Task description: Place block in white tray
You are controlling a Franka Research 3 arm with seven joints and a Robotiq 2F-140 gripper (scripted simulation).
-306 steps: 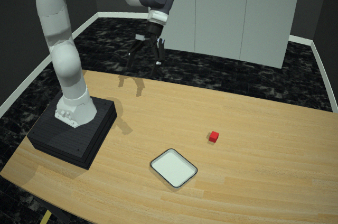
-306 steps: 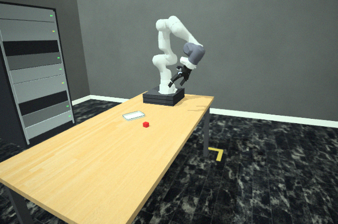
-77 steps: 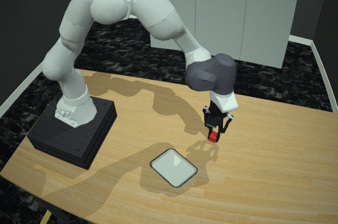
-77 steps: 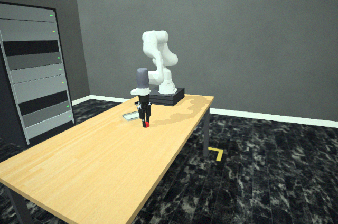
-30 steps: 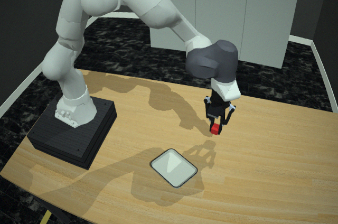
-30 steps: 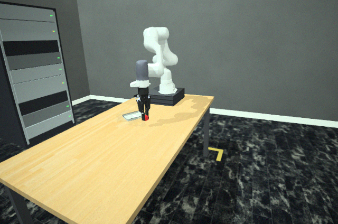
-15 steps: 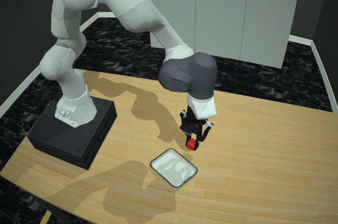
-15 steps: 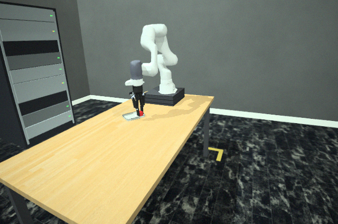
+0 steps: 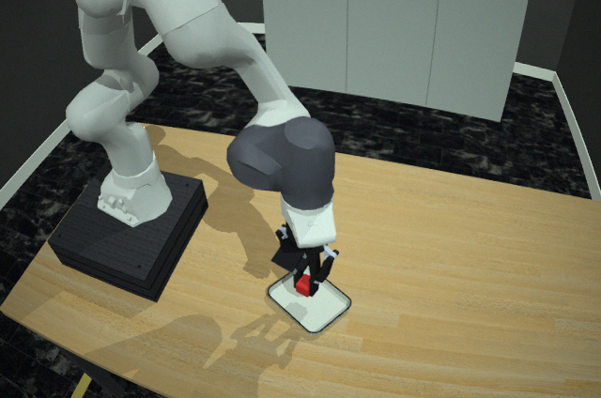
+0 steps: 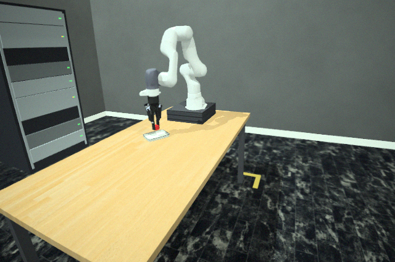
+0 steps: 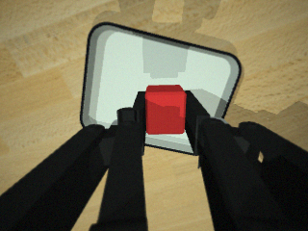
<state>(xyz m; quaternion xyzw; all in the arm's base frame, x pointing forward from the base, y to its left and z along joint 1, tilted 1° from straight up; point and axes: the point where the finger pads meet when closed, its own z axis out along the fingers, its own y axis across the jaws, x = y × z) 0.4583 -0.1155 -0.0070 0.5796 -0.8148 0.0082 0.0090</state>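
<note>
My hand is 2 cm above the red block. Round my hand: white tray: 8 cm below, 1 cm ahead.
</note>
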